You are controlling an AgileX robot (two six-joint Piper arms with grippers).
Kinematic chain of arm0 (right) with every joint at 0, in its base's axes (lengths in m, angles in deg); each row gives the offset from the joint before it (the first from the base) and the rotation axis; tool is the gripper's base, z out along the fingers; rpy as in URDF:
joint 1: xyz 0 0 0.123 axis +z
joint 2: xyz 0 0 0 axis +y
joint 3: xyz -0.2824 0 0.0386 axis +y
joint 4: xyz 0.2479 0 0.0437 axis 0.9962 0 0.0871
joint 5: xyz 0 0 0 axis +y
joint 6: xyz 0.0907 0 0.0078 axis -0.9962 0 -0.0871
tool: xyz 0 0 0 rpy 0 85 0
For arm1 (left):
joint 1: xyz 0 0 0.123 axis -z
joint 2: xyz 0 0 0 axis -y
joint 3: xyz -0.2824 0 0.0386 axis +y
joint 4: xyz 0.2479 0 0.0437 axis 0.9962 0 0.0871
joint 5: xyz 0 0 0 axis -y
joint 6: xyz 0.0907 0 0.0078 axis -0.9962 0 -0.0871
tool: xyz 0 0 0 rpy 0 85 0
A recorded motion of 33 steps. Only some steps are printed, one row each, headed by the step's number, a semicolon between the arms.
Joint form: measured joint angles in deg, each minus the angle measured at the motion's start. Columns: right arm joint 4, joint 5, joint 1, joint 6, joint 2, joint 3; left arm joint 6, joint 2, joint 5, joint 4, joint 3, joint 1.
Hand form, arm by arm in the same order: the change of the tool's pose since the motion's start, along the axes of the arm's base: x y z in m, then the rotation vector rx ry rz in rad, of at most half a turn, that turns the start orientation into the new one. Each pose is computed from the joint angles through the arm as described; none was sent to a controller.
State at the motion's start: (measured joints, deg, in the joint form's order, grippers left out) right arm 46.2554 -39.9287 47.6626 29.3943 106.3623 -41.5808; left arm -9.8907 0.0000 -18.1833 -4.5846 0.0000 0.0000
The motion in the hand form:
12: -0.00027 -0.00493 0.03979 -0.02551 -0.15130 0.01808; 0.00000 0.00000 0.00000 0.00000 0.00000 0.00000
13: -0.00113 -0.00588 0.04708 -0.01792 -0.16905 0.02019; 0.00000 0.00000 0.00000 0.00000 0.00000 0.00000
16: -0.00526 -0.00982 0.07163 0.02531 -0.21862 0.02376; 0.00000 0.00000 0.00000 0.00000 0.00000 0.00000
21: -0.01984 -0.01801 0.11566 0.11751 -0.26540 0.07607; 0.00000 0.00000 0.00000 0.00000 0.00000 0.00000
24: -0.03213 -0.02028 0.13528 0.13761 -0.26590 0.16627; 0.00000 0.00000 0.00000 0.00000 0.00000 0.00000
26: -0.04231 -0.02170 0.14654 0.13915 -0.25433 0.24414; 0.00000 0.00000 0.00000 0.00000 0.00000 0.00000
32: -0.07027 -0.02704 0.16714 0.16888 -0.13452 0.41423; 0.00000 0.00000 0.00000 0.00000 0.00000 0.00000
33: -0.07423 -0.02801 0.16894 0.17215 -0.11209 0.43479; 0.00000 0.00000 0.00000 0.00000 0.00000 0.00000
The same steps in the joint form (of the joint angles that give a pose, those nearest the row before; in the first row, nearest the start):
12: 0.65 -3.06 0.00 7.44 -6.25 0.00; 0.00 0.00 0.00 0.00 0.00 0.00
13: 0.65 -3.06 0.00 8.00 -7.52 0.00; 0.00 0.00 0.00 0.00 0.00 0.00
16: 0.65 -2.59 0.00 8.82 -11.97 0.00; 0.00 0.00 0.00 0.00 0.00 0.00
21: -0.45 2.48 0.00 9.23 -21.13 0.00; 0.00 0.00 0.00 0.00 0.00 0.00
24: -3.49 8.61 0.00 9.23 -26.08 0.00; 0.00 0.00 0.00 0.00 0.00 0.00
26: -6.24 14.05 0.00 8.91 -29.45 0.00; 0.00 0.00 0.00 0.00 0.00 0.00
32: -9.29 31.02 0.00 6.43 -37.13 -0.77; 0.00 0.00 0.00 0.00 0.00 0.00
33: -9.15 33.44 0.00 6.33 -38.05 -0.88; 0.00 0.00 0.00 0.00 0.00 0.00

